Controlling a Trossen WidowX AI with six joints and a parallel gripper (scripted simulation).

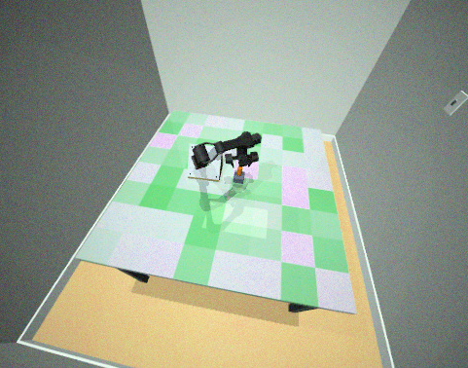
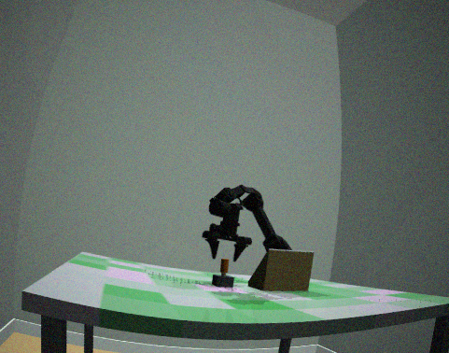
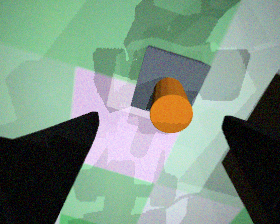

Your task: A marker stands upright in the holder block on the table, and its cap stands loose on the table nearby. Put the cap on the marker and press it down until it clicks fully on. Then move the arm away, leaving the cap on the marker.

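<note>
Right now my gripper tip is 10 mm past the orange cap, 10 mm to the left of it and 20 mm above it. Also, from my gripper tip: holder block (10 mm behind, 10 mm to the right, 80 mm below).
</note>
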